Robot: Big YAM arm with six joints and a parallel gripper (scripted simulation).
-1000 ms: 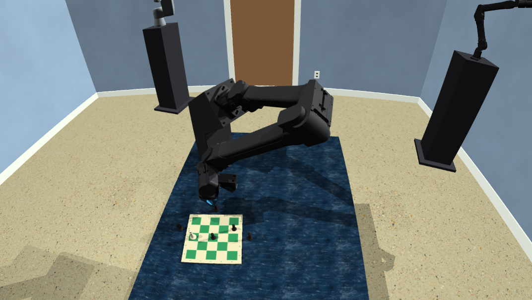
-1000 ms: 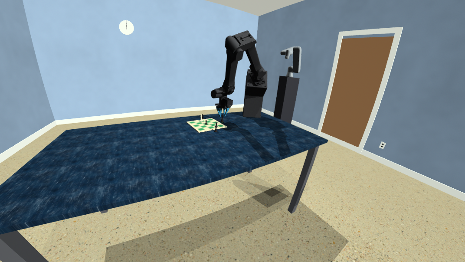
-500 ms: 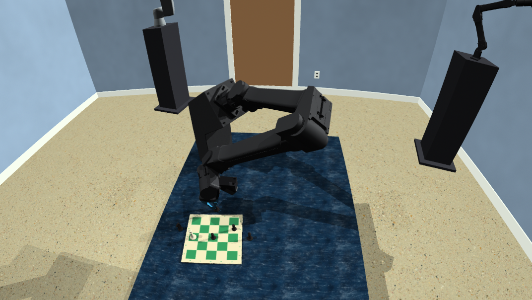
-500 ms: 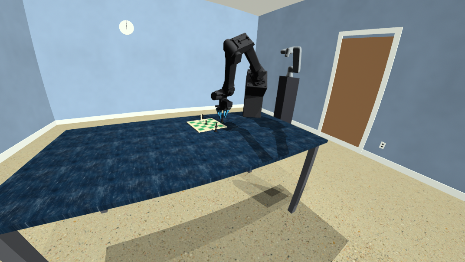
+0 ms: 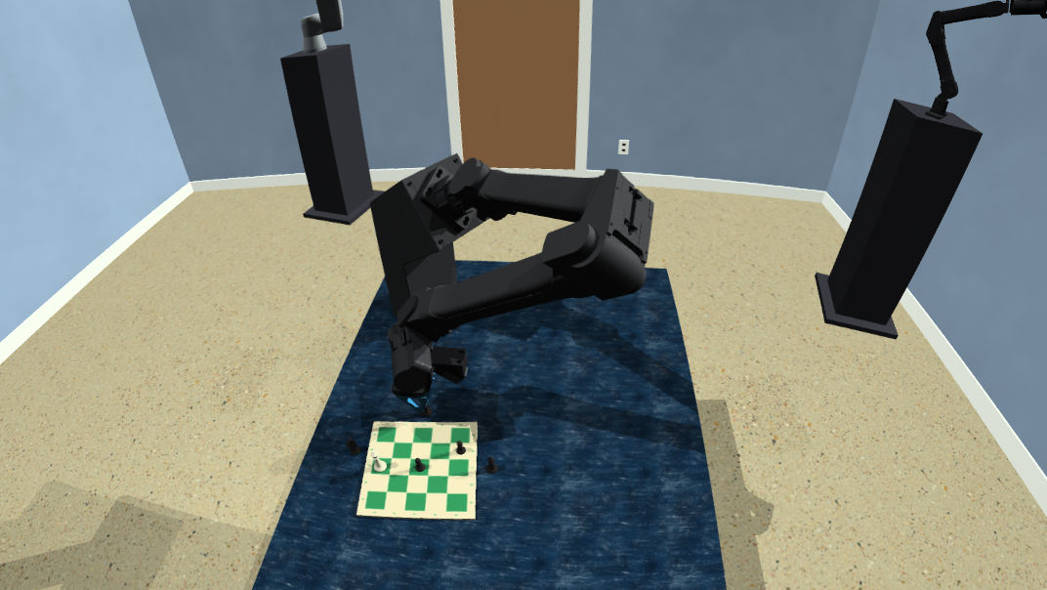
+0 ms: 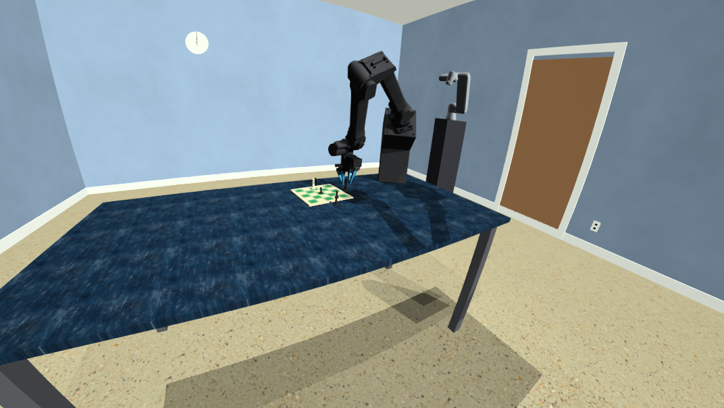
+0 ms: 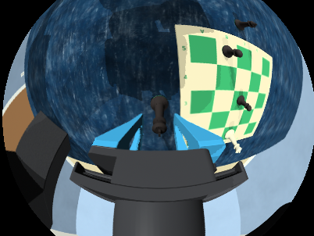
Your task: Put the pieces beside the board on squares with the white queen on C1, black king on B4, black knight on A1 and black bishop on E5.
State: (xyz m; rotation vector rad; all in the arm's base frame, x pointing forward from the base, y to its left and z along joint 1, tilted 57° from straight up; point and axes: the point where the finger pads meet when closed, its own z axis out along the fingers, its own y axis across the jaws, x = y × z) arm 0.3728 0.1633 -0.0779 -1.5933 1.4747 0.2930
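The black king lies 1 cm below my hand. From my hand the other things lie so: white queen (16 cm ahead, 1 cm to the right, 1 cm below); then cream board (13 cm ahead, 6 cm to the left, 3 cm below).
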